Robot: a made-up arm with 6 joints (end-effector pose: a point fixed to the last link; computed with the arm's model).
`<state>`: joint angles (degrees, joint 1 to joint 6).
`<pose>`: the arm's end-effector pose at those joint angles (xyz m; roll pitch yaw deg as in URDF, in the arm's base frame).
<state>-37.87 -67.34 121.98 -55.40 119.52 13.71</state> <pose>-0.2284 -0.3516 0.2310 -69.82 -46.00 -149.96</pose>
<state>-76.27 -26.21 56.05 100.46 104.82 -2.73</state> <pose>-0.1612 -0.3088 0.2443 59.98 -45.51 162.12</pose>
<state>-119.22 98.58 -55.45 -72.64 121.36 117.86</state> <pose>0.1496 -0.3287 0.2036 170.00 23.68 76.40</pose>
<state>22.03 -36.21 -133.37 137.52 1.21 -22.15</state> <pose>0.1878 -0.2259 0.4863 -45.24 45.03 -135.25</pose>
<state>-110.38 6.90 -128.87 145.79 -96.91 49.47</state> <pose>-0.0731 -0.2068 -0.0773 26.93 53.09 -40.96</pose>
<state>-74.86 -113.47 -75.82 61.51 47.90 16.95</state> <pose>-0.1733 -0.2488 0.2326 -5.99 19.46 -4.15</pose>
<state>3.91 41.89 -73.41 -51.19 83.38 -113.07</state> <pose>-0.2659 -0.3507 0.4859 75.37 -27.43 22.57</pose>
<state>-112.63 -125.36 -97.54 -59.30 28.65 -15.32</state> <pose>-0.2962 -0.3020 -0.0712 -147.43 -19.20 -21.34</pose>
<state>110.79 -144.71 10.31 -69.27 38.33 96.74</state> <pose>0.5063 -0.0649 0.0941 103.07 52.07 69.49</pose>
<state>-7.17 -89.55 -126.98 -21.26 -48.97 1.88</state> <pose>-0.0206 -0.2464 0.3365 122.94 54.07 -79.34</pose>
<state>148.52 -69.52 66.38 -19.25 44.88 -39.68</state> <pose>-0.0089 -0.4160 0.0085 114.03 25.10 16.24</pose>
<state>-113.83 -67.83 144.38 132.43 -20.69 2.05</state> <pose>-0.2844 -0.2472 0.0434 29.20 32.08 -120.59</pose>
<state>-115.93 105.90 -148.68 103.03 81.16 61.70</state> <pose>-0.2130 -0.0470 0.2384 -170.01 -79.37 140.71</pose>
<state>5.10 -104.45 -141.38 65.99 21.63 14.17</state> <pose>0.1025 -0.3240 0.2960 -97.51 25.69 -77.23</pose>
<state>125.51 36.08 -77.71 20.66 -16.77 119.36</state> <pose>-0.0736 -0.6181 0.2031 139.17 -14.63 -38.88</pose>
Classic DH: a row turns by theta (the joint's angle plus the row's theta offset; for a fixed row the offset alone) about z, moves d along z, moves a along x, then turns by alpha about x. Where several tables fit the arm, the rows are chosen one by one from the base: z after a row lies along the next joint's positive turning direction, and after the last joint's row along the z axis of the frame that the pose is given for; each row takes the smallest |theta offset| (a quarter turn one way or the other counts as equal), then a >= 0, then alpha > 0; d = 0 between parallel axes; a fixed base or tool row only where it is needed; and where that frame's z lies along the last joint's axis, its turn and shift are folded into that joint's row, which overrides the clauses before.
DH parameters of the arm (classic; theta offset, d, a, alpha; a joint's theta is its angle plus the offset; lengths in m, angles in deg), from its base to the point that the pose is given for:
base (fixed): 0 0.1107 0 -90
joint 1: 0 -0.2978 0.0788 -90
joint 2: 0 -0.2502 -0.0103 -90
joint 3: -90 -0.0777 0.0014 -90
joint 4: 23.67 0 -0.0902 0
joint 5: 66.33 0.0699 -0.279 90
joint 6: -18.08 0 0.3148 180
tool (fixed): -108.08 -0.011 0 0

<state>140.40 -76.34 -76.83 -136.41 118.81 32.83</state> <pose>0.1391 -0.2832 0.1068 97.07 -13.22 166.99</pose>
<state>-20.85 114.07 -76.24 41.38 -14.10 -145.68</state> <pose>-0.3471 0.1383 0.2041 106.32 -74.16 -68.65</pose>
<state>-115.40 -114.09 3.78 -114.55 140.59 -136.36</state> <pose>-0.1625 -0.2156 0.4841 90.04 20.30 -97.17</pose>
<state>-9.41 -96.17 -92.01 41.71 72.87 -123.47</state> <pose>-0.1593 -0.7621 0.4809 78.19 -34.07 78.01</pose>
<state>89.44 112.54 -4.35 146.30 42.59 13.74</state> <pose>0.1631 -0.3347 0.0208 100.56 -8.93 -92.24</pose>
